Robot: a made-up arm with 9 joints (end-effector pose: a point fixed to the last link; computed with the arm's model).
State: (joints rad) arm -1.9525 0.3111 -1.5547 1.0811 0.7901 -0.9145 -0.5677 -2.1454 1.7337
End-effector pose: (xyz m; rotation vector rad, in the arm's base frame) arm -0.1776 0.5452 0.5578 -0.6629 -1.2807 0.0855
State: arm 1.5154 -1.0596 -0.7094 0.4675 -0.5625 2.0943 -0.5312 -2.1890 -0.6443
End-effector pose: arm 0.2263 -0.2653 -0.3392 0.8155 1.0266 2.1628
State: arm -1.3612 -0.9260 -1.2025 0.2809 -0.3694 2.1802 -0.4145 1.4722 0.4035
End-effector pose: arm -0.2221 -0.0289 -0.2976 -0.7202 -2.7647 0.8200
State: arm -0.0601 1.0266 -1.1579 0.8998 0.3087 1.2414 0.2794 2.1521 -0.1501
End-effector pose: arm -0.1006 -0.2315 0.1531 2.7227 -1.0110 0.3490
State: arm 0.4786 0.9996 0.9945 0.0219 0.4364 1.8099 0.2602 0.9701 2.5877
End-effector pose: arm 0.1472 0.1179 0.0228 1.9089 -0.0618 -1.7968
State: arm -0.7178 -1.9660 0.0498 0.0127 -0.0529 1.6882 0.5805 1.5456 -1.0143
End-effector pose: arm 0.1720 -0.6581 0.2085 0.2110 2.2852 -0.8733
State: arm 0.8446 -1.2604 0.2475 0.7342 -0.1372 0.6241 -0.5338 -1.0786 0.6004
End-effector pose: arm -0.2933 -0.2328 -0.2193 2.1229 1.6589 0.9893
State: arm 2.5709 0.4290 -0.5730 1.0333 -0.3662 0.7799 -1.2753 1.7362 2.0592
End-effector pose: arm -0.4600 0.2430 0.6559 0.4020 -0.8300 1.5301
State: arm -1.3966 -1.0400 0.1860 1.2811 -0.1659 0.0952 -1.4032 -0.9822 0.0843
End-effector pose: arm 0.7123 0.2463 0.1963 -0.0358 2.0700 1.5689
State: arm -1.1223 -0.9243 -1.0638 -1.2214 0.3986 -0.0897 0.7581 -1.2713 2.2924
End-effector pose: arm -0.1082 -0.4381 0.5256 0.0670 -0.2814 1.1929
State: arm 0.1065 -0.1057 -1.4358 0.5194 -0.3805 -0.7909 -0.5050 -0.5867 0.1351
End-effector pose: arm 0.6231 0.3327 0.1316 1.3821 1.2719 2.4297
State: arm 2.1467 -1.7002 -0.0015 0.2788 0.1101 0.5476 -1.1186 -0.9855 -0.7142
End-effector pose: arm -0.1464 0.2881 -0.2548 1.8326 -0.2741 0.7668
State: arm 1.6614 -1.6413 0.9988 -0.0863 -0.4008 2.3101 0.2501 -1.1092 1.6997
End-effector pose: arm -0.5931 0.6505 -0.2322 -1.0810 -2.4138 -0.4748
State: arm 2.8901 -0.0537 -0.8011 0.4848 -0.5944 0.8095 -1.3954 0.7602 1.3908
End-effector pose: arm -0.7858 0.1765 0.3068 -1.4851 -0.7887 1.9833
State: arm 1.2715 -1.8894 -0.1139 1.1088 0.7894 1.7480 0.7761 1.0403 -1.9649
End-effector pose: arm -0.5531 -0.2216 0.4254 1.1183 1.2993 -1.4428
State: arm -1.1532 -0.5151 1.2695 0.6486 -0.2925 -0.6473 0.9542 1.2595 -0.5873
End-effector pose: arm 0.0538 -0.3273 0.7939 -1.6310 0.4340 0.7079
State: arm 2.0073 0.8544 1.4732 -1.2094 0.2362 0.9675 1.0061 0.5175 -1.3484
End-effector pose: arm 0.0027 -0.4130 0.3967 1.5178 -2.0914 1.6709
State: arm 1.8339 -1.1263 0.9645 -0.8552 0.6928 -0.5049 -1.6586 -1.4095 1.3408
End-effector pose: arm 0.4651 0.1787 0.5571 0.5015 1.0698 -0.4158
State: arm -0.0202 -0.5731 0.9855 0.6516 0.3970 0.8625 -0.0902 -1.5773 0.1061
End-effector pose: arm -0.4420 0.0026 -0.0336 2.2030 0.2028 0.9873
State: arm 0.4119 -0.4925 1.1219 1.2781 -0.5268 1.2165 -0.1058 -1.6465 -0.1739
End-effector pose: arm -0.7251 -0.2775 0.3514 1.7701 1.2890 0.5137
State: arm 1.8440 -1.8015 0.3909 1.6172 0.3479 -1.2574 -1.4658 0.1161 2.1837
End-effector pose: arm -0.5362 -0.0656 0.4843 -1.8064 0.4076 0.3316
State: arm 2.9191 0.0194 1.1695 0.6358 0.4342 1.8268 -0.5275 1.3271 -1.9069
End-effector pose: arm 0.4917 -0.3341 0.0566 0.8611 0.1757 0.5983
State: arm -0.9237 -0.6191 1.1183 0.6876 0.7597 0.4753 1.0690 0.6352 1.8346
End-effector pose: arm -0.1043 -0.4273 0.4375 0.7639 1.6199 0.0306
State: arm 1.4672 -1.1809 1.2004 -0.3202 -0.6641 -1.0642 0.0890 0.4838 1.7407
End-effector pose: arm -0.4838 0.2315 -0.1885 2.6407 -1.2514 -0.1514
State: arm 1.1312 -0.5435 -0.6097 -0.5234 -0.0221 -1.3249 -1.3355 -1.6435 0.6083
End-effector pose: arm 0.1840 0.3696 -0.0711 -1.2536 1.4972 0.6521
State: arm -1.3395 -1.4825 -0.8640 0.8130 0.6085 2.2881 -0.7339 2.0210 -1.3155
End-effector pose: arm 0.2879 0.2120 -0.2462 0.8531 2.1083 2.0284
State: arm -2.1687 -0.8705 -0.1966 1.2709 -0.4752 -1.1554 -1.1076 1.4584 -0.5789
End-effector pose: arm -0.3925 0.6760 0.4556 1.9658 -0.0943 -1.1660
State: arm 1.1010 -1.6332 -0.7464 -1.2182 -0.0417 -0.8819 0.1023 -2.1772 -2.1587
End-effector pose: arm -0.5228 0.4196 0.2912 1.3730 0.3077 -1.3752
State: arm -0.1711 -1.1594 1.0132 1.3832 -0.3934 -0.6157 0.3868 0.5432 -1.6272
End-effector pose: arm 0.1464 -0.1811 0.8250 -2.1612 0.3666 2.2442
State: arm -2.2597 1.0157 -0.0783 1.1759 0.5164 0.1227 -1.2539 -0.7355 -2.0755
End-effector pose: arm 0.3824 -0.3187 0.3769 -0.6477 -0.5164 1.8209
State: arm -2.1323 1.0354 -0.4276 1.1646 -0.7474 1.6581 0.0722 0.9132 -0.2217
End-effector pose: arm 0.6130 0.1180 0.4396 2.5478 0.2476 1.0904
